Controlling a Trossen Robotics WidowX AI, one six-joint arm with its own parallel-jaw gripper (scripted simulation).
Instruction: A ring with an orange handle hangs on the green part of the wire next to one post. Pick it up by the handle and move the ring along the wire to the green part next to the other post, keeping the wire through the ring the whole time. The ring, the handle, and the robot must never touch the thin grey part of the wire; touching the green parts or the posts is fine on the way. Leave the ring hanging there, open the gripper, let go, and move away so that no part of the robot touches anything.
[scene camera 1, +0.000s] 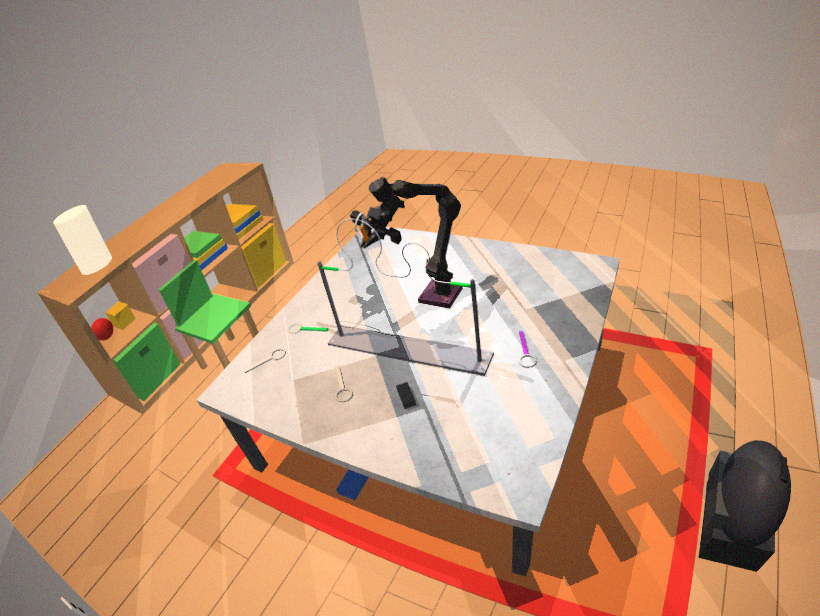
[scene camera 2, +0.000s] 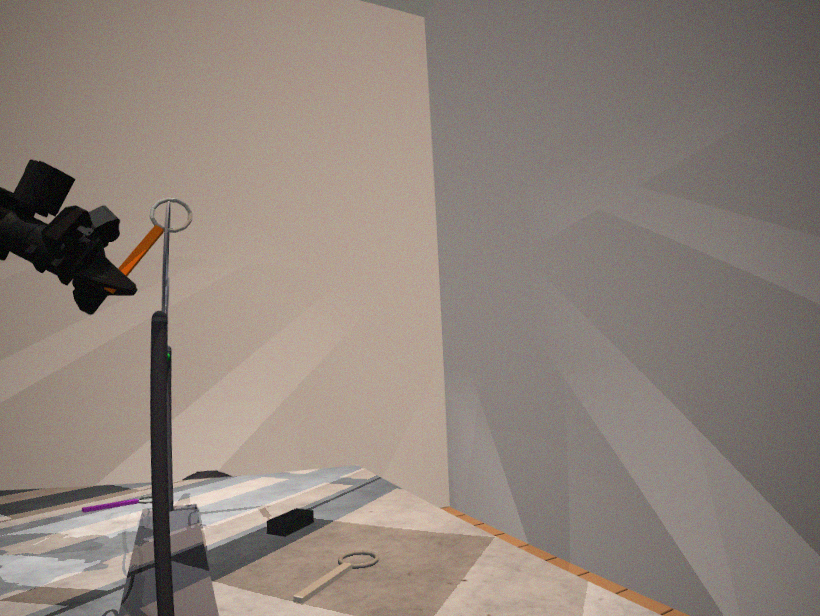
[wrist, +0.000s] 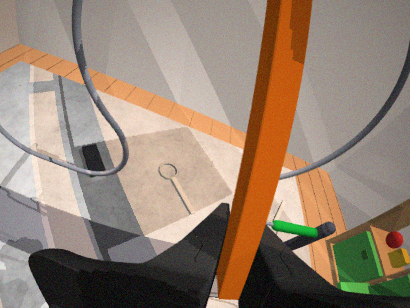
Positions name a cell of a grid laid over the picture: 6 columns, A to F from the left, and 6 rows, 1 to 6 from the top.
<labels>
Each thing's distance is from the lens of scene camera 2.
gripper (scene camera 2: A3): 71 cm
black block (scene camera 2: C6): 91 cm
</labels>
